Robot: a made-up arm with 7 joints.
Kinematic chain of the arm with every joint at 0, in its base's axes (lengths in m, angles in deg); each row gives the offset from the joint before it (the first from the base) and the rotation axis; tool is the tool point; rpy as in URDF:
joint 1: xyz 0 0 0.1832 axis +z
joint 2: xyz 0 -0.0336 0.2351 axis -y
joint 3: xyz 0 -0.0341 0.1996 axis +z
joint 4: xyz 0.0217 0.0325 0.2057 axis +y
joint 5: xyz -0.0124 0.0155 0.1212 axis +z
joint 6: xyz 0 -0.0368 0.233 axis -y
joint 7: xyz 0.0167 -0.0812 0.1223 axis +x
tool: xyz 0 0 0 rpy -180 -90 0
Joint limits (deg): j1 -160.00..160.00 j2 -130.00..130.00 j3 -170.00..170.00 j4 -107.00..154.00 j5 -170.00..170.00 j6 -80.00..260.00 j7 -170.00..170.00
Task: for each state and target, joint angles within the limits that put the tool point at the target. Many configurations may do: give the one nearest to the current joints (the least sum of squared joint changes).
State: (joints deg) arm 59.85 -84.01 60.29 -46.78 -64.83 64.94 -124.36
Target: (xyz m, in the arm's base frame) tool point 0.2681 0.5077 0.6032
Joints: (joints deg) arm 90.54 -111.64 44.96 -66.75 -65.46 83.59 -124.36
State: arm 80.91 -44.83 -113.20 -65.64 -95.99 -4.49 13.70
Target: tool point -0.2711 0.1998 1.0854
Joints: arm 78.56 -6.88 -100.34 -40.26 -87.23 -15.74 13.70
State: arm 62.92 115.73 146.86 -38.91 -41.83 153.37 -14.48
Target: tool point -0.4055 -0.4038 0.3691
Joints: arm 31.46 118.68 159.82 -39.87 -34.78 160.06 -14.48
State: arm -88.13 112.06 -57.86 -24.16 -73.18 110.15 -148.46
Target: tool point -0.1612 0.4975 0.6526
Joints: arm -46.63 76.81 -87.55 -43.97 -80.10 128.08 -148.46
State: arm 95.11 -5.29 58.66 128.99 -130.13 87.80 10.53
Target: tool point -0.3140 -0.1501 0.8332
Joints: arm 103.62 -8.91 78.63 100.10 -119.20 100.89 10.53
